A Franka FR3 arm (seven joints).
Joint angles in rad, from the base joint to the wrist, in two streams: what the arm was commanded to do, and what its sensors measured. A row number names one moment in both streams.
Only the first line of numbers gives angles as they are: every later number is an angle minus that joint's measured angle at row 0.
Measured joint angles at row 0:
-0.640 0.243 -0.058 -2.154 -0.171 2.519 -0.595
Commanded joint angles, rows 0 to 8:
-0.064 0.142 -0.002 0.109 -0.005 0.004 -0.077
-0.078 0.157 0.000 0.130 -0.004 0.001 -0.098
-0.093 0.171 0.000 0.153 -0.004 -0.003 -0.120
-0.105 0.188 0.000 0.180 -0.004 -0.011 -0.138
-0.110 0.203 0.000 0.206 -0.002 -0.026 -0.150
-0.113 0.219 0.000 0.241 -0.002 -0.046 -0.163
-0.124 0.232 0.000 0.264 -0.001 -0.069 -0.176
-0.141 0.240 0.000 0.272 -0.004 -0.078 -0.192
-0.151 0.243 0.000 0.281 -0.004 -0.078 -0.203
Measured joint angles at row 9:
-0.098 0.133 -0.004 0.198 0.000 -0.052 -0.151
